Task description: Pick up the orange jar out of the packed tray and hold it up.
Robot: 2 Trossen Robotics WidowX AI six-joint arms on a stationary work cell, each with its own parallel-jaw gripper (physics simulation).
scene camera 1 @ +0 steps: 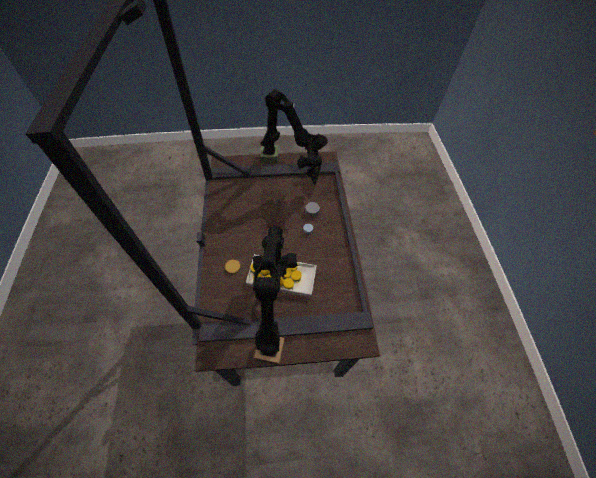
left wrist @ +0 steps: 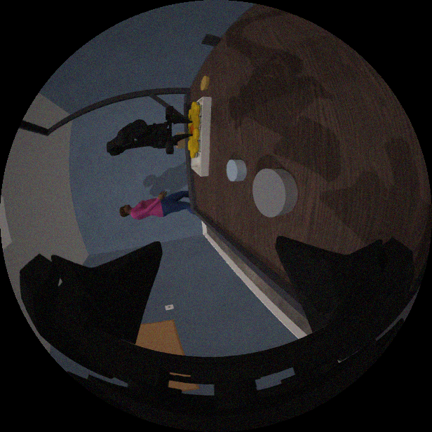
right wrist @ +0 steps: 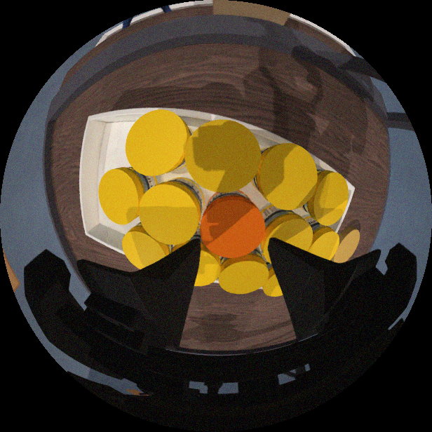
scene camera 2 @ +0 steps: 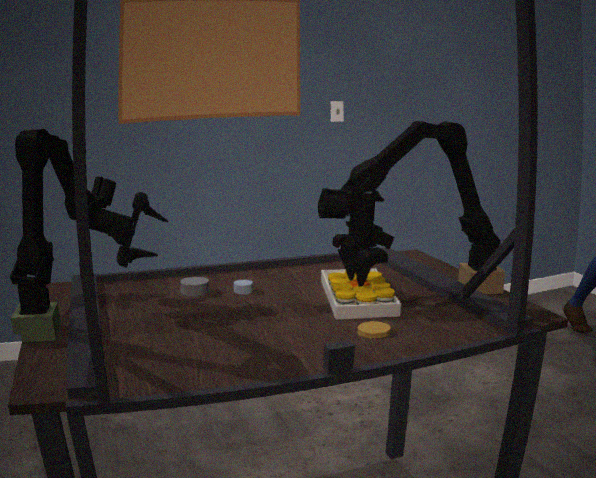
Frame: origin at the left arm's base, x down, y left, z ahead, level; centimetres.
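Where they show: left gripper, between the fingertips: (scene camera 1: 315, 181) (scene camera 2: 162, 238); right gripper, between the fingertips: (scene camera 2: 355, 283); left arm's base, origin of its link: (scene camera 1: 269, 150) (scene camera 2: 34, 309); right arm's base, origin of its link: (scene camera 1: 269, 347).
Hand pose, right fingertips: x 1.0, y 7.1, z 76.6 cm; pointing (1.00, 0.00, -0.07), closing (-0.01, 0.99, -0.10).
Observation:
Each offset is from my right fingertips to the top centre of the thing.
The orange jar @[dy +0.3, dx -0.1, dz +1.0 cm] (scene camera 2: 367, 283) (left wrist: 192, 129) (right wrist: 233, 226) stands upright in the white tray @[dy +2.9, dx +1.5, dz +1.6 cm] (scene camera 1: 308, 282) (scene camera 2: 367, 311) (left wrist: 205, 135) (right wrist: 91, 170), with yellow-lidded jars (scene camera 1: 288, 283) (scene camera 2: 366, 296) (right wrist: 170, 212) packed around it. My right gripper (scene camera 2: 356, 282) (right wrist: 235, 244) points down over the tray, partly open and empty. In the right wrist view its fingertips appear on either side of the orange lid's lower part; how far they reach down beside the jar is unclear. My left gripper (scene camera 2: 162, 238) (left wrist: 219, 245) is wide open and empty, raised away from the tray at the table's other end.
A grey disc @[dy +17.7, dx +1.8, dz -37.3 cm] (scene camera 1: 312, 208) (scene camera 2: 194, 286) (left wrist: 274, 193) and a smaller pale blue one @[dy +15.4, dx +2.4, dz -24.8 cm] (scene camera 1: 308, 228) (scene camera 2: 243, 286) (left wrist: 236, 170) stand between the tray and my left arm. A flat tan disc @[dy -20.5, dx +3.6, dz -2.9 cm] (scene camera 1: 232, 266) (scene camera 2: 374, 329) (right wrist: 347, 245) lies beside the tray. Dark frame posts (scene camera 2: 526, 150) rise at the table edge.

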